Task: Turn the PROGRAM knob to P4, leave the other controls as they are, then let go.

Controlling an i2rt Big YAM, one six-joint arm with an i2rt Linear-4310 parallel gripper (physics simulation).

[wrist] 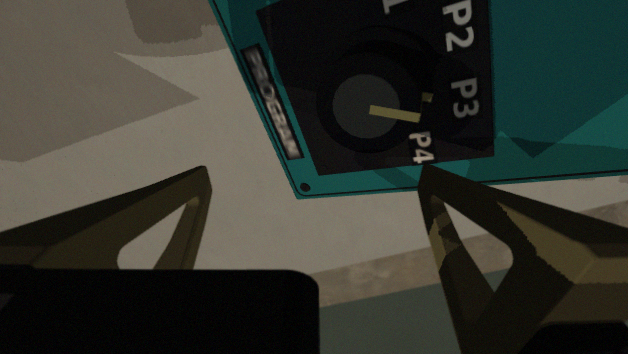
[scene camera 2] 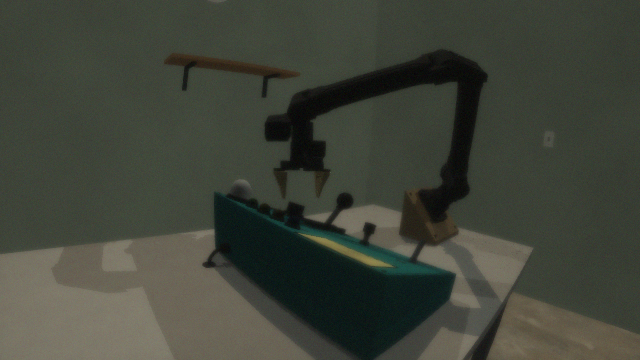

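Seen in the pictures: gripper, between the fingertips: (wrist: pixel 314 177) (scene camera 2: pixel 301 198); arm's base, origin of its link: (scene camera 2: pixel 431 206).
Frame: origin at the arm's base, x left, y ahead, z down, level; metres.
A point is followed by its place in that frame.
The dark round PROGRAM knob (wrist: pixel 366 106) {z -0.021, x -0.132, y 0.447 m} stands on its black dial plate (wrist: pixel 305 120) {z 0.023, x -0.146, y 0.415 m} near a corner of the teal panel (wrist: pixel 550 75) {z -0.012, x -0.140, y 0.526 m} (scene camera 2: pixel 310 270) {z -0.007, x 0.181, y 0.626 m}. Its yellow pointer line (wrist: pixel 395 113) {z -0.025, x -0.136, y 0.457 m} points right in the wrist view, toward the P3 side, with the P4 label (wrist: pixel 421 147) {z 0.003, x -0.169, y 0.474 m} lower. The knob cannot be made out in the scene view. My gripper (scene camera 2: pixel 301 197) {z -0.028, x -0.155, y 0.418 m} (wrist: pixel 314 177) {z -0.028, x -0.155, y 0.418 m} is open and empty above the panel, fingers down. In the wrist view the knob shows beyond the fingertips, between them sideways and nearer the right finger; neither finger touches it.
A ball-topped lever (scene camera 2: pixel 344 200) {z -0.055, x -0.004, y 0.401 m}, a small black knob (scene camera 2: pixel 369 232) {z -0.018, x 0.117, y 0.436 m}, a thin toggle (scene camera 2: pixel 417 251) {z -0.010, x 0.229, y 0.420 m}, a black block-like part (scene camera 2: pixel 295 215) {z 0.002, x -0.107, y 0.465 m} and a pale dome (scene camera 2: pixel 241 188) {z -0.074, x -0.108, y 0.614 m} rise from the panel. A cable (scene camera 2: pixel 215 255) {z 0.069, x -0.093, y 0.687 m} sits at its side. A shelf (scene camera 2: pixel 230 65) hangs on the wall.
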